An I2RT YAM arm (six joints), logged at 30 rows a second.
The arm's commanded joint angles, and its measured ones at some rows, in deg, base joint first. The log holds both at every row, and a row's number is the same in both.
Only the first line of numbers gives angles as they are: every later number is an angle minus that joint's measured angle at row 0.
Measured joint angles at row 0:
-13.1 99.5 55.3 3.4 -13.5 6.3
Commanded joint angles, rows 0 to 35:
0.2 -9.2 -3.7 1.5 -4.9 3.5
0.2 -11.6 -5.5 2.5 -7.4 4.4
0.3 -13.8 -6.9 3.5 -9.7 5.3
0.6 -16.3 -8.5 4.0 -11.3 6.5
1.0 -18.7 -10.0 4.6 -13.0 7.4
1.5 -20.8 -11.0 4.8 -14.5 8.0
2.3 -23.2 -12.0 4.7 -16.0 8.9
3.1 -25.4 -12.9 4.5 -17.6 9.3
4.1 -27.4 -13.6 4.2 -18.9 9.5
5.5 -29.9 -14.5 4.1 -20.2 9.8
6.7 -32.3 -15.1 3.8 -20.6 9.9
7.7 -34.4 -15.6 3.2 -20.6 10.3
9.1 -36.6 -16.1 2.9 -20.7 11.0
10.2 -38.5 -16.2 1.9 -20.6 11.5
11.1 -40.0 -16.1 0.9 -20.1 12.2
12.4 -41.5 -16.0 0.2 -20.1 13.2
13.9 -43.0 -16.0 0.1 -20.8 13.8
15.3 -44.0 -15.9 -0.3 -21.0 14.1
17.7 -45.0 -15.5 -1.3 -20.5 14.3
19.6 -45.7 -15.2 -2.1 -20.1 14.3
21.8 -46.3 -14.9 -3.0 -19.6 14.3
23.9 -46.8 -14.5 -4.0 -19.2 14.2
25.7 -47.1 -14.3 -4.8 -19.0 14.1
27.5 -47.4 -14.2 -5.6 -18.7 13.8
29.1 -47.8 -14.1 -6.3 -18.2 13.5
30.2 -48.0 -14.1 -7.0 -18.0 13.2
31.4 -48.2 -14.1 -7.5 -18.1 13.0
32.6 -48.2 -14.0 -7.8 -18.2 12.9
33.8 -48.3 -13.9 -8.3 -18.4 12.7
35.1 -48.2 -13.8 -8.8 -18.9 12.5
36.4 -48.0 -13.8 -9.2 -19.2 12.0
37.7 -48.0 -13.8 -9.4 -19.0 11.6
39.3 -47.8 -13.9 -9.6 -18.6 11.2
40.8 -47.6 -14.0 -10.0 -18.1 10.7
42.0 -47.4 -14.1 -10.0 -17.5 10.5
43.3 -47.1 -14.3 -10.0 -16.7 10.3
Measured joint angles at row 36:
40.8 -47.0 -15.8 -8.3 -18.1 12.0
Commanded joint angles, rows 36 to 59:
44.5 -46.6 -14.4 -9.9 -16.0 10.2
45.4 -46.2 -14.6 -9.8 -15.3 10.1
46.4 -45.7 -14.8 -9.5 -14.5 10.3
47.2 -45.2 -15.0 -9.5 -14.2 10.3
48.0 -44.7 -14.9 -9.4 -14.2 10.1
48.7 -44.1 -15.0 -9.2 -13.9 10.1
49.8 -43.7 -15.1 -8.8 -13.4 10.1
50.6 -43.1 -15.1 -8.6 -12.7 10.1
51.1 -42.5 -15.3 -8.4 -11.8 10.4
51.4 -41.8 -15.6 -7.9 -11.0 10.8
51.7 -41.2 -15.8 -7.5 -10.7 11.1
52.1 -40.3 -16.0 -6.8 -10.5 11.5
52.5 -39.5 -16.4 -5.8 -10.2 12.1
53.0 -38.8 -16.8 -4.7 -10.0 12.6
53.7 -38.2 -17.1 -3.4 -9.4 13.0
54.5 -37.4 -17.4 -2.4 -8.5 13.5
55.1 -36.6 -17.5 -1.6 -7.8 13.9
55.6 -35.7 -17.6 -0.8 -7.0 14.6
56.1 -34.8 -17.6 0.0 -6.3 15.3
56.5 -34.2 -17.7 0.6 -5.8 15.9
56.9 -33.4 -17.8 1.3 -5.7 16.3
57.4 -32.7 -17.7 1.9 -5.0 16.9
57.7 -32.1 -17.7 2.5 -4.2 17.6
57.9 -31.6 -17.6 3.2 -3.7 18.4
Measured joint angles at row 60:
57.2 -31.9 -17.7 -0.6 -6.4 15.7
